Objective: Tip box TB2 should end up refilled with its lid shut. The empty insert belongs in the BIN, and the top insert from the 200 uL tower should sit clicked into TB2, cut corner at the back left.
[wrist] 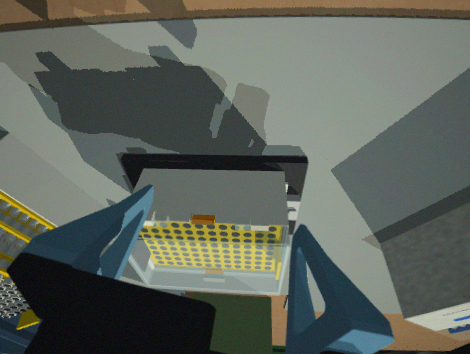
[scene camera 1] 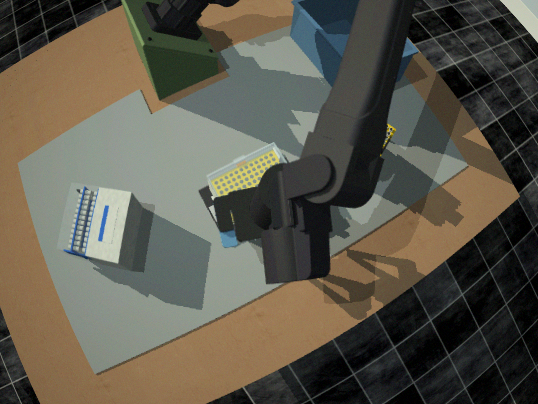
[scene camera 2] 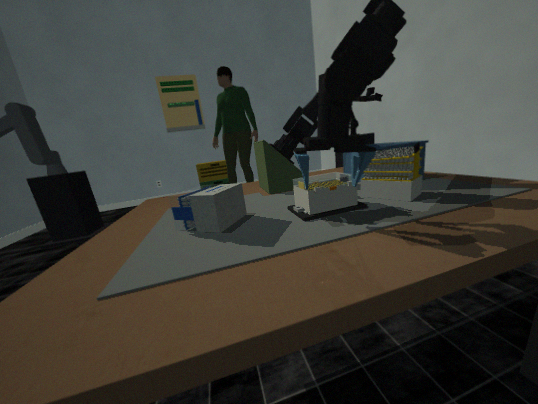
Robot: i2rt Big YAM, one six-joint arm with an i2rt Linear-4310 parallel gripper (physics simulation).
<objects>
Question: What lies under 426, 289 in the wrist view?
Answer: A white tip box with blue tips.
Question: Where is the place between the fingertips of my gripper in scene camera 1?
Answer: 262, 222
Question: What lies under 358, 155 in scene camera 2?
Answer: My gripper.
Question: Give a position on a tip box TB2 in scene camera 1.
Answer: At 244, 172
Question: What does my gripper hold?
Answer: Nothing.
</objects>
